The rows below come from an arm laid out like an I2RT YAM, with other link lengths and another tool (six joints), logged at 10 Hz.
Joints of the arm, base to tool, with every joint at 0 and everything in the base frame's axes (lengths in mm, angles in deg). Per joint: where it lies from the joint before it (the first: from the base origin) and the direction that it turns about. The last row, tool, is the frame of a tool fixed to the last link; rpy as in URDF.
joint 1: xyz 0 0 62.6 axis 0 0 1
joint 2: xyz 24.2 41 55.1 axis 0 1 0
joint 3: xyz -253.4 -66 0 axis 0 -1 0
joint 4: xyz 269.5 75.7 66 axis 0 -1 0
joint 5: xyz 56.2 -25.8 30.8 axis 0 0 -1
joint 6: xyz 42 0 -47.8 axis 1 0 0
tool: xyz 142 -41 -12 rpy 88.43 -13.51 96.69
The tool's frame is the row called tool.
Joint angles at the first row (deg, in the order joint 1, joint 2, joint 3, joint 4, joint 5, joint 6):
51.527 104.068 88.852 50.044 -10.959 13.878
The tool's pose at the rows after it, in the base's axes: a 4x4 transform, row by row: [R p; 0 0 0 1], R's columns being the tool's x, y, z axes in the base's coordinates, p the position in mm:
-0.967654, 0.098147, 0.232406, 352.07; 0.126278, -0.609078, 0.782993, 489.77; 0.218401, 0.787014, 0.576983, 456.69; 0, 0, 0, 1
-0.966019, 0.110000, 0.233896, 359.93; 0.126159, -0.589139, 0.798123, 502.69; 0.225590, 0.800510, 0.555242, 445.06; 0, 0, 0, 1
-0.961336, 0.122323, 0.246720, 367.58; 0.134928, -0.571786, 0.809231, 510.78; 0.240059, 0.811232, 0.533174, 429.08; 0, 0, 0, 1
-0.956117, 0.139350, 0.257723, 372.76; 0.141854, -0.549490, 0.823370, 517.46; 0.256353, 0.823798, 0.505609, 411.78; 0, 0, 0, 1
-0.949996, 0.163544, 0.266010, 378.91; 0.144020, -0.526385, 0.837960, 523.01; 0.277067, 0.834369, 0.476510, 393.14; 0, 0, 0, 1
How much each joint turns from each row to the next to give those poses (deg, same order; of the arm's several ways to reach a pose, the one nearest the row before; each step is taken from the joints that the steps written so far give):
0.238 3.726 3.738 -0.753 -0.879 0.162
0.037 2.985 2.686 -1.210 -0.455 -0.166
-0.041 2.090 0.841 -0.397 0.163 -0.070
0.007 1.444 0.035 -0.568 0.002 -0.031
-0.254 1.445 -0.087 -0.498 -0.396 0.448

